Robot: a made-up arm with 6 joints.
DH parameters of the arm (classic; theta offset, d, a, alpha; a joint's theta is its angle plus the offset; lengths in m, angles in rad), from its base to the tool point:
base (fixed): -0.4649 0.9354 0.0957 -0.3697
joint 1: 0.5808 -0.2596 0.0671 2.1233
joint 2: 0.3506 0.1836 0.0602 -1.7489
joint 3: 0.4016 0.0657 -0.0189 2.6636
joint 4: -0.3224 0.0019 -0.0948 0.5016
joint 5: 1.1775 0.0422 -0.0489 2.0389
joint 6: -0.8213 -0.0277 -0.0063 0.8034
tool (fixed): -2.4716 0.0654 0 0
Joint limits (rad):
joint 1: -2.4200..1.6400
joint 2: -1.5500..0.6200
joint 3: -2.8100..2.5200
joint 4: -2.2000..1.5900
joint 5: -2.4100..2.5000
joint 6: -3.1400..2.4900
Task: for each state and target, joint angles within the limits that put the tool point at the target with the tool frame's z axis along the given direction. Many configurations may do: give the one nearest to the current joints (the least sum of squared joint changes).
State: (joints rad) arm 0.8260 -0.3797 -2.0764 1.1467 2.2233 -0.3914
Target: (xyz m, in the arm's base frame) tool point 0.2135 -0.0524 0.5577 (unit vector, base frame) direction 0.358 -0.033 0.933
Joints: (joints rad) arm 1.2203 -0.7267 -2.1868 1.1994 1.7211 -0.2227
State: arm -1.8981 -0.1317 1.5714 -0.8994 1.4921 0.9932
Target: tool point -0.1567 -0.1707 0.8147 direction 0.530 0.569 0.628
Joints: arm -1.8215 0.4639 2.0301 -0.9289 2.2133 1.8652
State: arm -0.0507 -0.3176 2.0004 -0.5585 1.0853 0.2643
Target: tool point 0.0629 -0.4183 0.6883 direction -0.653 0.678 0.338
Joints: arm -0.5784 -0.5542 1.7491 -0.3773 1.2495 -0.5547
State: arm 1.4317 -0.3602 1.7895 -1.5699 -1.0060 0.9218
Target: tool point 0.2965 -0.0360 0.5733 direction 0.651 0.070 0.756
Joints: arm 0.5111 -1.0091 1.9192 -1.3287 -0.9331 0.5031
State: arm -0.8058 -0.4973 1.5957 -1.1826 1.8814 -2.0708
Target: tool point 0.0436 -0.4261 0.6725 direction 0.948 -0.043 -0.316
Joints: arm -1.1152 -0.6183 1.6088 -0.8315 2.2316 -2.5986
